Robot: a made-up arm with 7 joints.
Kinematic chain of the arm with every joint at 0, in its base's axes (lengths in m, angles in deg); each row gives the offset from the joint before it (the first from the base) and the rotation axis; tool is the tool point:
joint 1: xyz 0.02 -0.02 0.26 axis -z
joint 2: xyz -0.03 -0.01 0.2 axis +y
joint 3: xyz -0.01 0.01 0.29 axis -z
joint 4: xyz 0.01 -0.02 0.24 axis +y
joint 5: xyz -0.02 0 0.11 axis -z
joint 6: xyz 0 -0.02 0.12 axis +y
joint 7: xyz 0 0 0.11 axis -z
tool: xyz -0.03 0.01 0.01
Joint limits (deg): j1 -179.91..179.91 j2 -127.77..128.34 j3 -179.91..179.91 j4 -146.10..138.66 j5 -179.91..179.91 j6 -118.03..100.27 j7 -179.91..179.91
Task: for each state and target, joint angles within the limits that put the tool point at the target. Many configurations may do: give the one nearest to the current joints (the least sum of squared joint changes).
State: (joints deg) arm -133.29 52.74 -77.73 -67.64 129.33 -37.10 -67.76
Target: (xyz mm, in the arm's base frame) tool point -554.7 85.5 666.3
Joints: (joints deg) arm -179.91 94.98 -45.07 -79.37 122.12 -63.05 -64.64
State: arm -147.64 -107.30 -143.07 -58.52 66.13 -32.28 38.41
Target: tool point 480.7 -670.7 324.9
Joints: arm -113.50 -113.96 -150.09 -43.98 68.29 -26.46 40.17
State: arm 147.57 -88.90 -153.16 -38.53 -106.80 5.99 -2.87
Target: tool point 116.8 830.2 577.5
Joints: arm 103.55 -93.57 -143.29 -36.45 -107.37 11.42 -3.19
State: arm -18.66 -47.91 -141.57 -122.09 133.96 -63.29 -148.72
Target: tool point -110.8 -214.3 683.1
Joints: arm -14.89 -49.03 -142.21 -146.10 123.88 -51.16 -149.40
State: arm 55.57 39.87 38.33 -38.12 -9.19 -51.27 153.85
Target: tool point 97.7 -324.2 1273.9
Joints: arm 72.74 26.84 35.93 0.08 -11.07 -26.94 158.25
